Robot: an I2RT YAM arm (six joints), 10 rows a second.
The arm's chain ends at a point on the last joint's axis. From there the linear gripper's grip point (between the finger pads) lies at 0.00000 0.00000 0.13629 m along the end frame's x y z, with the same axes.
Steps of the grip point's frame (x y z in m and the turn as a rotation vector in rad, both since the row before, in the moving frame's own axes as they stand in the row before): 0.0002, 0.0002, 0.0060, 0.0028, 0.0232, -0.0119; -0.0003, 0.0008, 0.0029, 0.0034, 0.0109, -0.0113; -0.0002, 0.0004, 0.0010, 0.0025, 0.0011, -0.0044; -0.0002, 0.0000, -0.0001, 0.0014, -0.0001, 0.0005; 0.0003, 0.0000, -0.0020, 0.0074, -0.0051, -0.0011; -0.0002, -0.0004, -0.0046, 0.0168, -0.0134, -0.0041; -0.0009, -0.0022, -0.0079, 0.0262, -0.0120, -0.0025; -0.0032, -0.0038, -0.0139, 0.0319, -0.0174, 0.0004; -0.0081, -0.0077, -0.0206, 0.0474, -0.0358, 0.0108; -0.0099, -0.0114, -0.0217, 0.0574, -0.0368, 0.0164; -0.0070, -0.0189, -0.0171, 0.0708, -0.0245, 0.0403
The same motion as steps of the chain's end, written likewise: -0.0030, 0.0006, 0.0060, 0.0028, 0.0232, -0.0119; -0.0018, 0.0013, 0.0029, 0.0034, 0.0109, -0.0113; -0.0003, 0.0007, 0.0010, 0.0025, 0.0011, -0.0044; -0.0002, 0.0002, -0.0001, 0.0014, -0.0001, 0.0005; 0.0010, 0.0010, -0.0020, 0.0074, -0.0051, -0.0011; 0.0016, 0.0019, -0.0046, 0.0168, -0.0134, -0.0041; 0.0007, 0.0014, -0.0078, 0.0262, -0.0120, -0.0025; -0.0008, 0.0005, -0.0138, 0.0319, -0.0174, 0.0004; -0.0033, -0.0012, -0.0204, 0.0474, -0.0358, 0.0108; -0.0050, -0.0035, -0.0214, 0.0574, -0.0368, 0.0164; -0.0039, -0.0092, -0.0167, 0.0708, -0.0245, 0.0403
